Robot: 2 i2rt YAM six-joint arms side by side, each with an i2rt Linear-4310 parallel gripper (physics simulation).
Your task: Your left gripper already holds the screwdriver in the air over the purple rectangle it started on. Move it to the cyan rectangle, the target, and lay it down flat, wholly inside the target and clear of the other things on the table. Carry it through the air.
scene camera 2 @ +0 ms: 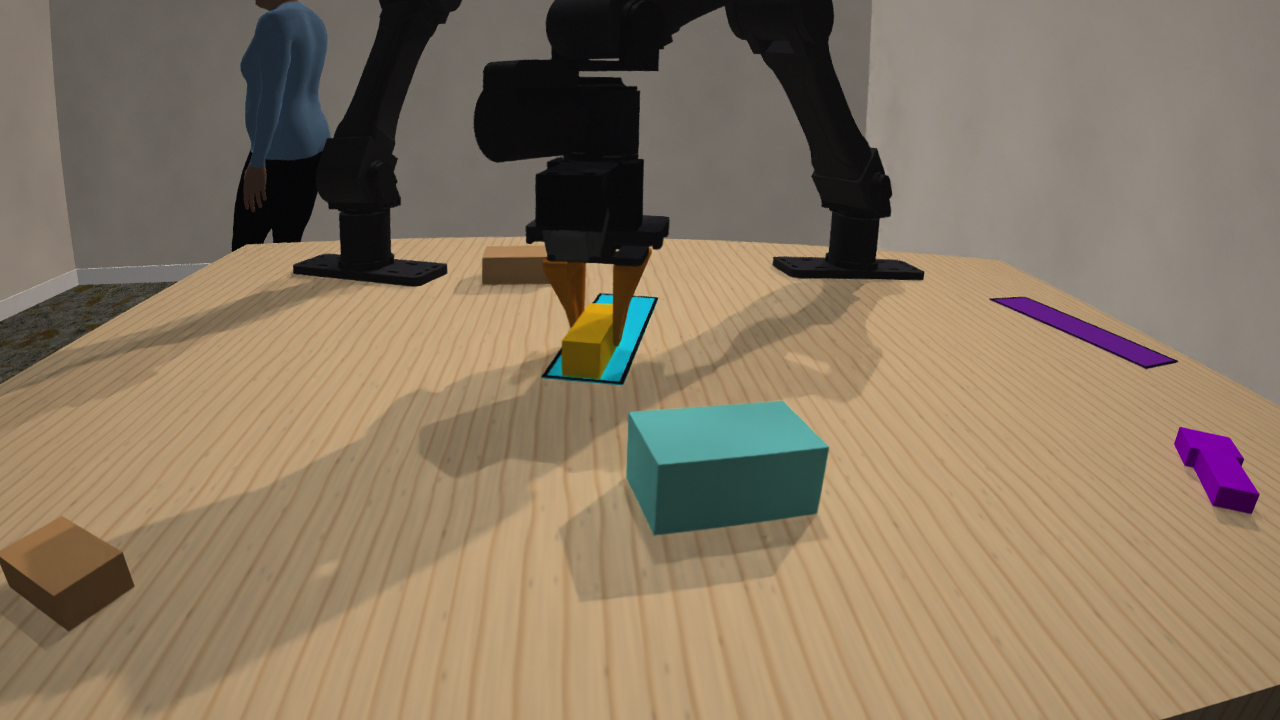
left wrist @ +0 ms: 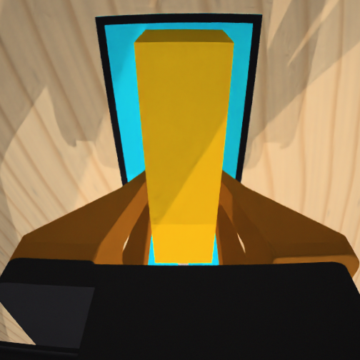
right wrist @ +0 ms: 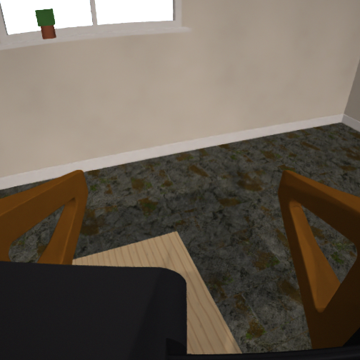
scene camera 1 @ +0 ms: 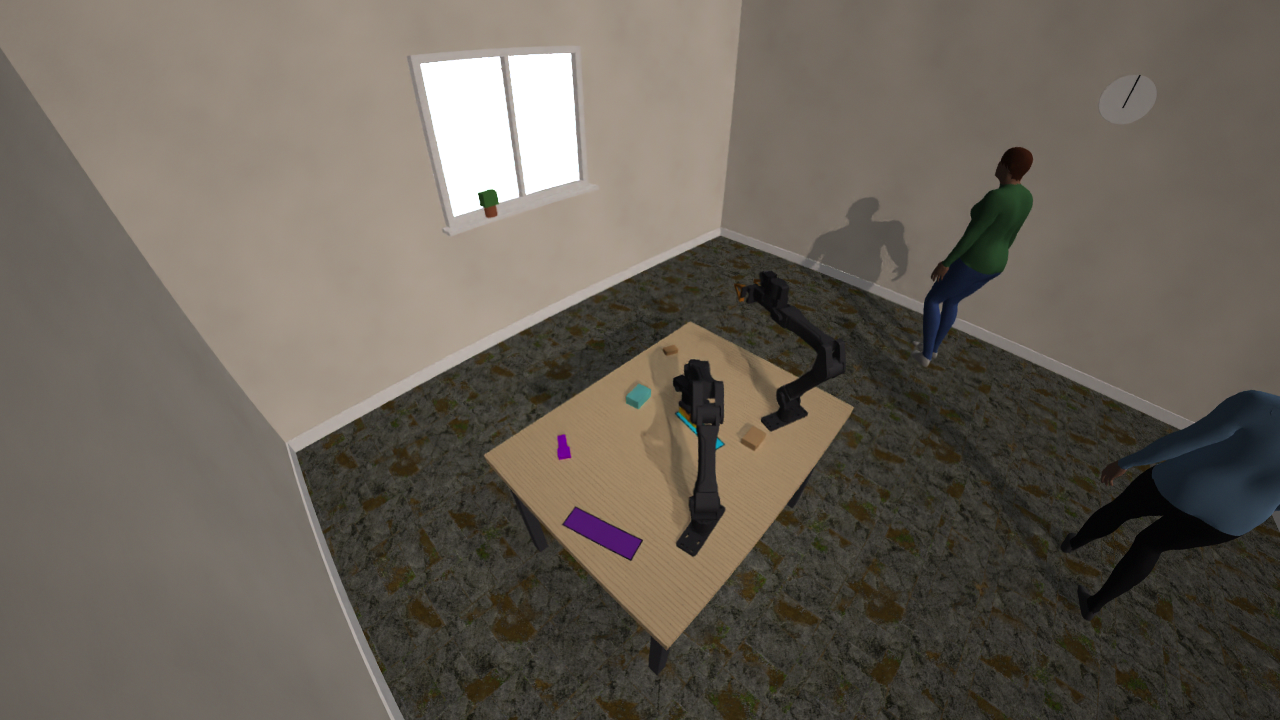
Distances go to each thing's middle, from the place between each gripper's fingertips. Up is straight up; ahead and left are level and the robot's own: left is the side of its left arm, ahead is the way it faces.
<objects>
Now: right hand 430 mm to the right of the cyan rectangle [scene camera 2: 640,310], 410 mm above it and 110 mm past it. Also, from my right hand: brown box [scene camera 2: 500,264]: 390 mm below, 360 mm to the left, 310 mm behind; teal block [scene camera 2: 690,469]: 460 mm to the left, 390 mm below, 160 mm ahead; purple rectangle [scene camera 2: 1110,342]: 980 mm to the left, 410 mm below, 120 mm behind.
Right now my left hand is 40 mm past the cyan rectangle, 10 mm to the right of it and 10 mm above it. The rest, counted from my left hand: brown box: 240 mm behind, 60 mm to the right, 10 mm above; teal block: 230 mm ahead, 40 mm to the left, 10 mm above; purple rectangle: 560 mm to the left, 50 mm behind, 10 mm below.
</objects>
